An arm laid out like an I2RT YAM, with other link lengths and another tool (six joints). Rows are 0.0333 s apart.
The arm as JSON. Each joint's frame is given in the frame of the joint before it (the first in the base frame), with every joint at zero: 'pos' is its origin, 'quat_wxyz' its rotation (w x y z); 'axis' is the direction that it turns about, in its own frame. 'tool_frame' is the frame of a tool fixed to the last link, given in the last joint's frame.
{
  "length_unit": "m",
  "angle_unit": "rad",
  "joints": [
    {
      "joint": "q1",
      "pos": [
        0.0,
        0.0,
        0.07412
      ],
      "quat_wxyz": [
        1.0,
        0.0,
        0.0,
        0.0
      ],
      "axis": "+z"
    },
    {
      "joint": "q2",
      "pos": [
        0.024,
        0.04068,
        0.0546
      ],
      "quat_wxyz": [
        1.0,
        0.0,
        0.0,
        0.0
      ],
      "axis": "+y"
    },
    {
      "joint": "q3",
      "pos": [
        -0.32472,
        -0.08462,
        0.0
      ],
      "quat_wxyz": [
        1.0,
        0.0,
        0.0,
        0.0
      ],
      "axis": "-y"
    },
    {
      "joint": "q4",
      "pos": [
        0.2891,
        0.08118,
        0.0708
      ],
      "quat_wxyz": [
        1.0,
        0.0,
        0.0,
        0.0
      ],
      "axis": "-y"
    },
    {
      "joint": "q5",
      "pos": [
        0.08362,
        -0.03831,
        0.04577
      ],
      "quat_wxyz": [
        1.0,
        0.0,
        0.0,
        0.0
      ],
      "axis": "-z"
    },
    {
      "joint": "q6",
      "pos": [
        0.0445,
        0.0,
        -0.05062
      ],
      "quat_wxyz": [
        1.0,
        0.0,
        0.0,
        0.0
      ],
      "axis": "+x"
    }
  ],
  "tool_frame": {
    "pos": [
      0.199,
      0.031,
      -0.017
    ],
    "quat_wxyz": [
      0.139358,
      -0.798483,
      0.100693,
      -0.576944
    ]
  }
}
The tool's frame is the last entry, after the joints.
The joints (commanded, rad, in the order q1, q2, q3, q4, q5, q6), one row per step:
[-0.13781 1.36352 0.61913 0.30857 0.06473 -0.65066]
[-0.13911 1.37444 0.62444 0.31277 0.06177 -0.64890]
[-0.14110 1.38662 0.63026 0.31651 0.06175 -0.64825]
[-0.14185 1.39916 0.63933 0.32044 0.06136 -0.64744]
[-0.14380 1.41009 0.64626 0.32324 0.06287 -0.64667]
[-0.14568 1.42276 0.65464 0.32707 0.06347 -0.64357]
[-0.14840 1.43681 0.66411 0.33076 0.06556 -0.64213]
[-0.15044 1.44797 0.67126 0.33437 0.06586 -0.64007]
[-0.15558 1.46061 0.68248 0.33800 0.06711 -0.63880]
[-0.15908 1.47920 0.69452 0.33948 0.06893 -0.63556]
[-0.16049 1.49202 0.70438 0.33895 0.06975 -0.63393]
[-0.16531 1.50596 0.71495 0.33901 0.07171 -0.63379]
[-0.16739 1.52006 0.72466 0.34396 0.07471 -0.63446]
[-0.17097 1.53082 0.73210 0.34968 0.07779 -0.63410]
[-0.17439 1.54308 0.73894 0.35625 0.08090 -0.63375]
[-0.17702 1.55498 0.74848 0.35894 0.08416 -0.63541]
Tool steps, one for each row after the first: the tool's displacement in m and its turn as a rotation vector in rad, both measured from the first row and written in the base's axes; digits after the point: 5 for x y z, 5 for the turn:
[0.00243 -0.00021 -0.00113 0.00300 0.00089 0.00064]
[0.00477 -0.00152 -0.00275 0.00395 0.00336 -0.00161]
[0.00828 -0.00228 -0.00279 0.00477 0.00273 -0.00235]
[0.01076 -0.00399 -0.00356 0.00499 0.00385 -0.00600]
[0.01395 -0.00547 -0.00413 0.00755 0.00375 -0.00973]
[0.01731 -0.00786 -0.00489 0.00807 0.00446 -0.01496]
[0.02005 -0.00935 -0.00554 0.00983 0.00446 -0.01814]
[0.02379 -0.01291 -0.00479 0.01012 0.00207 -0.02494]
[0.02753 -0.01571 -0.00723 0.01295 0.00653 -0.03149]
[0.03044 -0.01709 -0.00859 0.01454 0.00969 -0.03436]
[0.03329 -0.02064 -0.01004 0.01433 0.01302 -0.04103]
[0.03689 -0.02314 -0.01073 0.01240 0.01276 -0.04553]
[0.03975 -0.02635 -0.01073 0.01108 0.01046 -0.05203]
[0.04255 -0.02948 -0.01163 0.00992 0.00941 -0.05841]
[0.04559 -0.03235 -0.01206 0.00704 0.00962 -0.06328]

